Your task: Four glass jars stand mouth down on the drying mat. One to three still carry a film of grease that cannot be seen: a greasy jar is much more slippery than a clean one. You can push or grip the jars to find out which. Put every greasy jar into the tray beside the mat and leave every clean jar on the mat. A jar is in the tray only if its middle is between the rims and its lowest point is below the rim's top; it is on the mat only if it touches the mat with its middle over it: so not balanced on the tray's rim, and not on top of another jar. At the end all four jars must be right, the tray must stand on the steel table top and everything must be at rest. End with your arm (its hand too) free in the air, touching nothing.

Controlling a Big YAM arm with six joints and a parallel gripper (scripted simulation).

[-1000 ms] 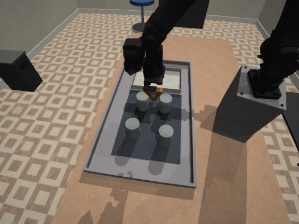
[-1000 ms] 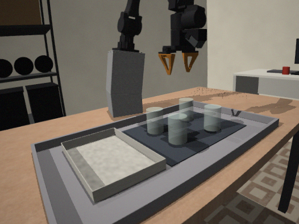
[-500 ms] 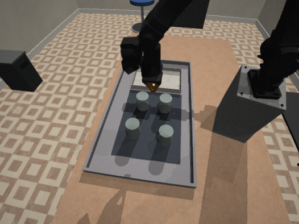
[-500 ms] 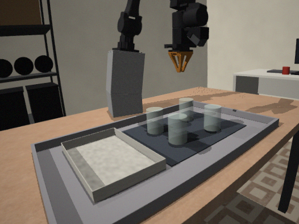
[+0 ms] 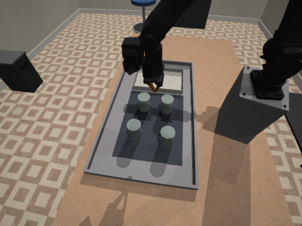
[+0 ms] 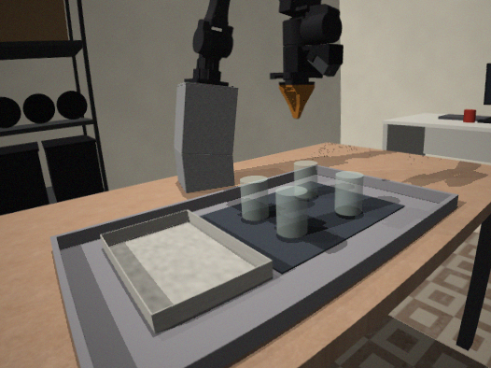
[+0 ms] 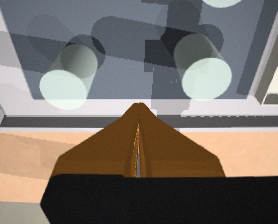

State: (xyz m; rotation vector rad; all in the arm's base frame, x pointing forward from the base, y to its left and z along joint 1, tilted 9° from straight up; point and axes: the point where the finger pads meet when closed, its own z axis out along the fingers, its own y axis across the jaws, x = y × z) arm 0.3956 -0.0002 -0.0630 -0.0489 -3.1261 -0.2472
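Now: the rimmed steel table top 2 cm ahead of my hand, 11 cm to the right of it and 23 cm below it. From my hand the other things lie so: pale tray 32 cm to the right, 22 cm below; dark drying mat 1 cm ahead, 23 cm below.
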